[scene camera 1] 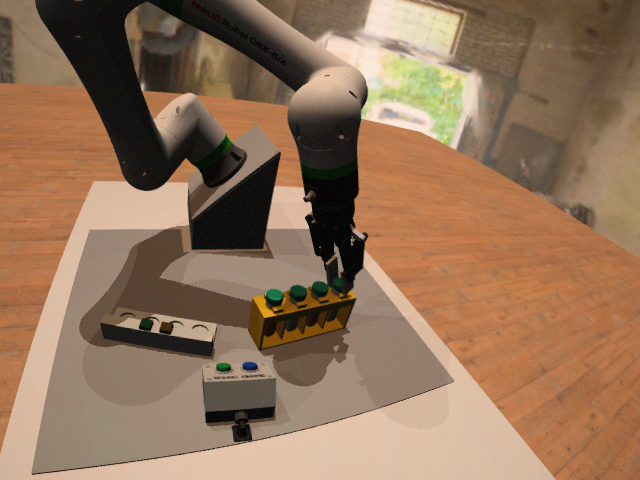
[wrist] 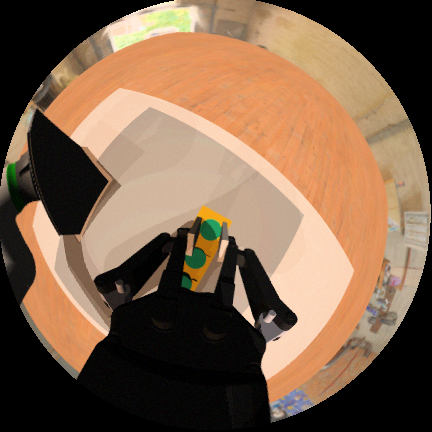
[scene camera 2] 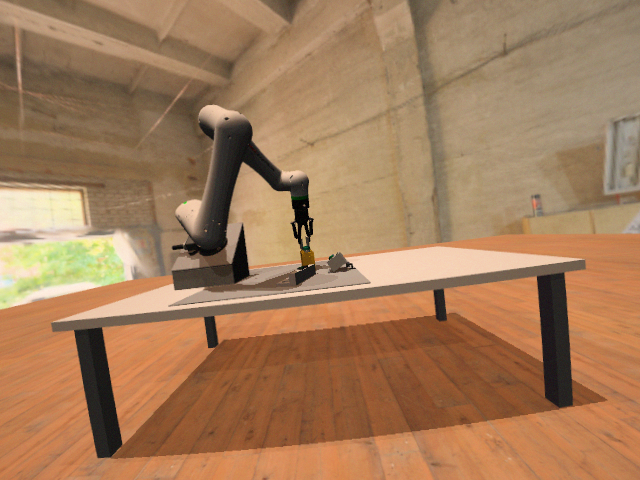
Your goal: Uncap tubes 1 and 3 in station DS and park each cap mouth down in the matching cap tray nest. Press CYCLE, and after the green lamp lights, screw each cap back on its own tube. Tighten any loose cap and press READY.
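Frame: origin at the arm's base, x back, y right, z up, level; metres.
Seen in the pictures: gripper, fingertip midpoint: [scene camera 1: 340, 286] [wrist: 210, 227]; arm's base at its link origin: [scene camera 1: 226, 169].
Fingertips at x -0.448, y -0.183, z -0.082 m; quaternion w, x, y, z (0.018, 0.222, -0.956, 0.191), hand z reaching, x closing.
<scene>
Offsets run from my fingertips to a thing's top centre. "*": to the spot under its first point. Level surfaces: height alone.
A yellow tube rack @(dx -0.011, dy +0.081, dz -0.006 m) [scene camera 1: 255, 322] [scene camera 2: 308, 258] [wrist: 205, 212] holds a row of tubes with green caps. My gripper [scene camera 1: 339, 285] [scene camera 2: 306, 244] [wrist: 210, 227] points down over the rack's right end in scene camera 1's view and is shut on the green cap @(dx -0.001, dy +0.003, dz +0.013 m) [wrist: 210, 230] there, which sits at the tube's top. The other caps @(dx -0.008, dy +0.055, dz +0.012 m) [scene camera 1: 320, 289] @(dx -0.015, dy +0.106, dz +0.012 m) [scene camera 1: 297, 293] @(dx -0.022, dy +0.158, dz +0.012 m) [scene camera 1: 274, 296] sit on their tubes. I cannot read tube numbers. The white cap tray @(* dx -0.046, dy +0.320, dz -0.077 m) [scene camera 1: 191, 343] shows bare nests. The button box @(dx -0.161, dy +0.257, dz -0.025 m) [scene camera 1: 238, 395] [scene camera 2: 337, 262] has a green button @(dx -0.136, dy +0.277, dz -0.034 m) [scene camera 1: 223, 366] and a blue button @(dx -0.141, dy +0.232, dz -0.034 m) [scene camera 1: 250, 365]; its labels are unreadable.
A green square @(* dx -0.007, dy +0.403, dz -0.055 m) [scene camera 1: 146, 323] and a brown square @(* dx -0.021, dy +0.367, dz -0.055 m) [scene camera 1: 165, 327] sit on the tray's top. A black fitting @(* dx -0.230, dy +0.266, dz -0.097 m) [scene camera 1: 241, 431] lies before the button box. The robot's wedge-shaped base [scene camera 1: 232, 217] [scene camera 2: 206, 276] stands behind. A grey mat @(dz -0.108 m) [scene camera 1: 129, 428] lies under the objects.
</scene>
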